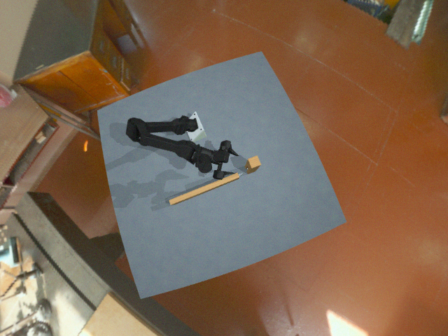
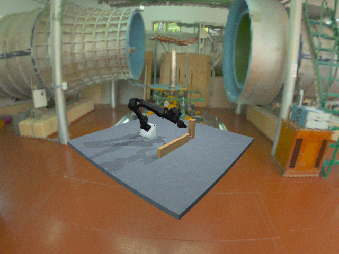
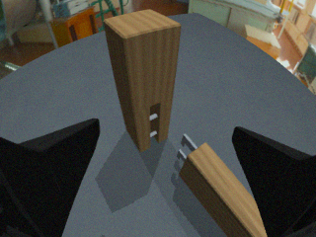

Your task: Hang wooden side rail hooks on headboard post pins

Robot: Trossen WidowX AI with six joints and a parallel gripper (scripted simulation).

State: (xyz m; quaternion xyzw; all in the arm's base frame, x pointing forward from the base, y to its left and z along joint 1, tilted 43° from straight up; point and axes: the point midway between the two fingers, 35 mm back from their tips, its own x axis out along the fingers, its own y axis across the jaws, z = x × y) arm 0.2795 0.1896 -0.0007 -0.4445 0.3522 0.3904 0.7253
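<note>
Right now the wooden headboard post is 8 cm to the left of my gripper tip, 6 cm below it and 2 cm ahead of it.
</note>
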